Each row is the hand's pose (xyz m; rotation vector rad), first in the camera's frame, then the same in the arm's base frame.
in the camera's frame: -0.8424 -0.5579 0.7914 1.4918 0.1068 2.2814
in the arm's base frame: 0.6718 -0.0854 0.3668 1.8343 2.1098 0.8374
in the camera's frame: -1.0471 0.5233 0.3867 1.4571 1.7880 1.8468
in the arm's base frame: -0.4920 -0.1620 0.2469 -1.0368 -2.5075 0.3846
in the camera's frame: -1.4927 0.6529 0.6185 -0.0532 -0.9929 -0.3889
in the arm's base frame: -0.6695 0.1415 0.6284 -0.8337 0.0789 0.8976
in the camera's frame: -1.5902 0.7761 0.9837 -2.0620 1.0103 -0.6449
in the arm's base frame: -0.7049 0.5344 0.6770 2.4999 -0.0994 -0.4494
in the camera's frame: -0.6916 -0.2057 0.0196 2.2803 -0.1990 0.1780
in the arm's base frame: 0.1702 -0.7461 0.1336 0.9083 1.0790 -0.5197
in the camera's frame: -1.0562 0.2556 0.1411 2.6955 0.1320 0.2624
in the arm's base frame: -0.3199 -0.4679 0.3408 1.2287 1.1806 -0.8991
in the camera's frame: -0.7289 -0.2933 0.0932 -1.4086 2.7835 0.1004
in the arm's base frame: 0.2611 -0.6951 0.1939 1.2576 -0.9528 0.4571
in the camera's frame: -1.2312 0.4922 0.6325 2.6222 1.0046 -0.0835
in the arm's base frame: -0.4448 0.0844 0.4268 0.8956 1.4856 -1.5289
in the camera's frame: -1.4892 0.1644 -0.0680 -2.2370 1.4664 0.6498
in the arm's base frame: -0.4180 -0.6472 0.7855 1.4836 -0.6342 -0.7827
